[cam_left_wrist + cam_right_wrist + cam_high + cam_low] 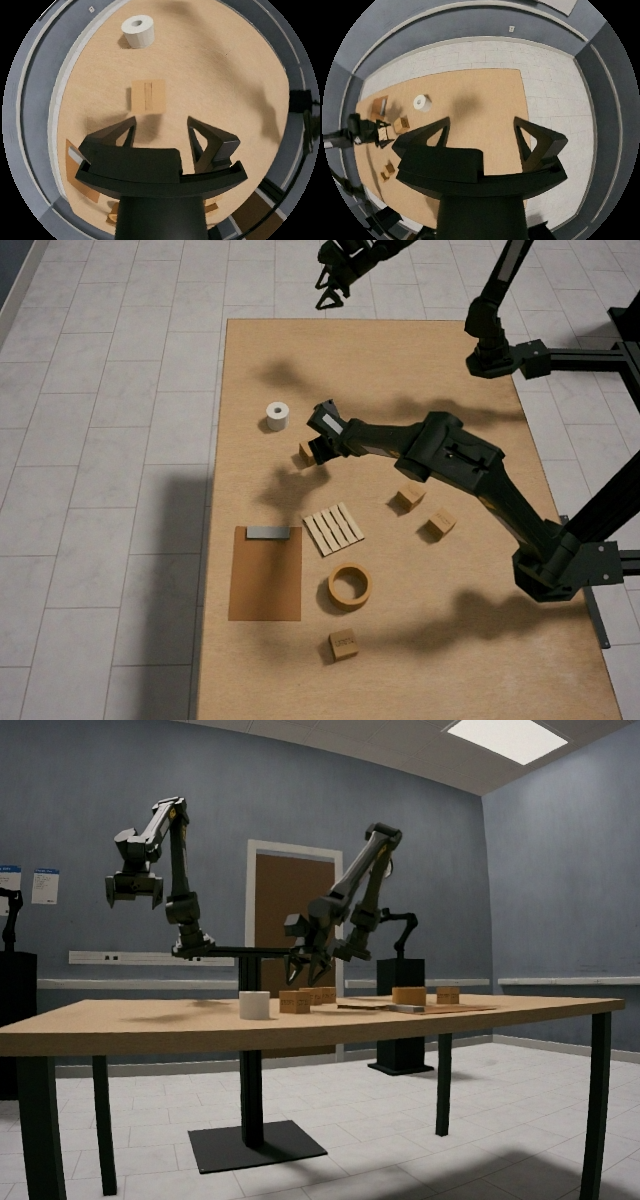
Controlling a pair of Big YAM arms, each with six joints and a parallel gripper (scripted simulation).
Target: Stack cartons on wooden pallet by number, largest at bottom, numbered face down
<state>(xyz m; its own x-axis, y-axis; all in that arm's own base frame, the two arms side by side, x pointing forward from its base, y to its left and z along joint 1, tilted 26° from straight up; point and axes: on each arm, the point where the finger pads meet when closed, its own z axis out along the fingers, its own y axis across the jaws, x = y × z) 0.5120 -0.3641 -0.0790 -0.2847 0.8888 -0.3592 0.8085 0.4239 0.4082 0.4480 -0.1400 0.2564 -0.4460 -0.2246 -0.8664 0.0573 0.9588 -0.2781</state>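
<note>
The white roll lies 150 mm to the right of my left hand, 140 mm ahead of it and 50 mm below it.
</note>
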